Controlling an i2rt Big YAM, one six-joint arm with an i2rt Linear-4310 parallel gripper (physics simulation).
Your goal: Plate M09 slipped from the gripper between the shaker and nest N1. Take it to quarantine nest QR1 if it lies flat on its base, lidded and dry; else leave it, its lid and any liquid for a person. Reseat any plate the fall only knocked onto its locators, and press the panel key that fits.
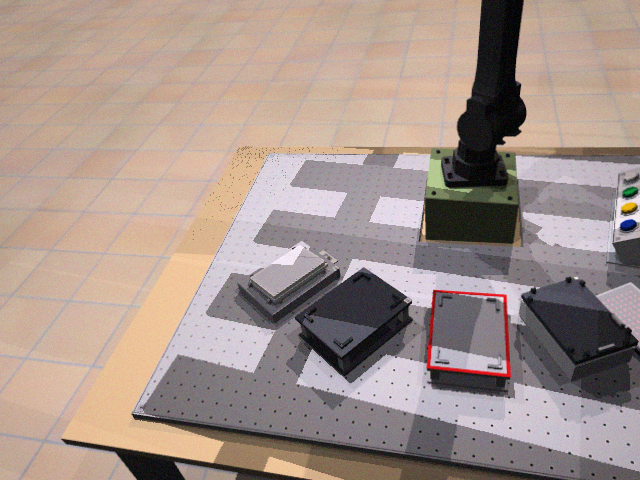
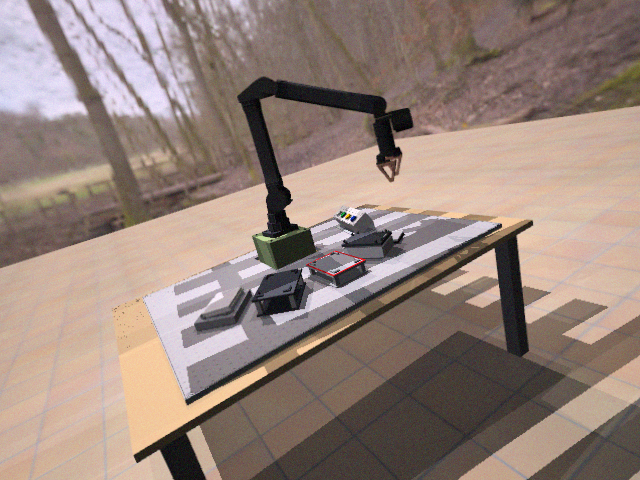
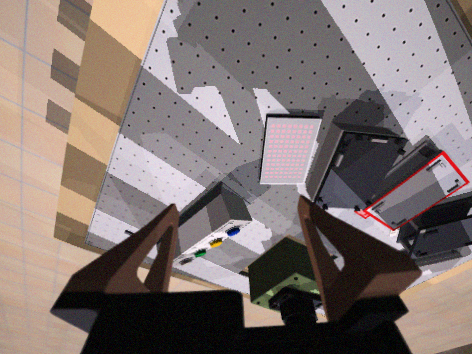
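Where they show: gripper, fingertip midpoint: (image 2: 394, 178) (image 3: 237, 205); arm's base, link origin: (image 1: 473, 173) (image 2: 280, 232) (image 3: 295, 299).
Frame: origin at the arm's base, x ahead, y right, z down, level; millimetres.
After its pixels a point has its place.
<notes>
A white plate with rows of pink wells (image 1: 622, 304) @(x 296, y -195, z 77 mm) (image 3: 290, 152) @(x 328, y -209, z 77 mm) sits beside a dark-topped box with a pale base (image 1: 576, 322) @(x 360, y -98, z 39 mm) (image 2: 368, 242) @(x 384, y -70, z 39 mm) (image 3: 362, 165) @(x 368, y -110, z 39 mm), perhaps the shaker. The plate looks tilted; I cannot tell whether a clear lid covers it or liquid is around it. A red-rimmed nest (image 1: 430, 335) @(x 362, y 122, z 54 mm) (image 2: 320, 272) @(x 354, y 124, z 58 mm) (image 3: 420, 212) @(x 329, y 114, z 54 mm), probably QR1, bears no plate. A pale plate (image 1: 289, 273) @(x 204, y 368, z 50 mm) (image 2: 223, 305) @(x 240, y 394, z 49 mm) lies on a grey base at the far left. The key panel (image 1: 628, 242) @(x 190, y -233, z 38 mm) (image 2: 359, 221) @(x 192, y -237, z 38 mm) (image 3: 212, 225) @(x 166, y -288, z 20 mm) has grey, green, yellow and blue keys. My gripper (image 2: 391, 178) @(x 333, y -316, z -102 mm) (image 3: 237, 205) @(x 333, y -316, z -102 mm) is open and empty, high above the table.
A raised black nest (image 1: 354, 315) @(x 323, y 244, z 41 mm) (image 2: 279, 289) @(x 348, y 270, z 41 mm) stands between the red-rimmed nest and the grey base. The green arm mount (image 1: 470, 219) @(x 87, y 16, z 48 mm) (image 2: 284, 250) @(x 80, y 56, z 45 mm) (image 3: 280, 265) @(x 63, y -74, z 45 mm) is behind the nests. A small red thing (image 3: 362, 214) @(x 254, y 47, z 92 mm) shows by the dark-topped box's corner.
</notes>
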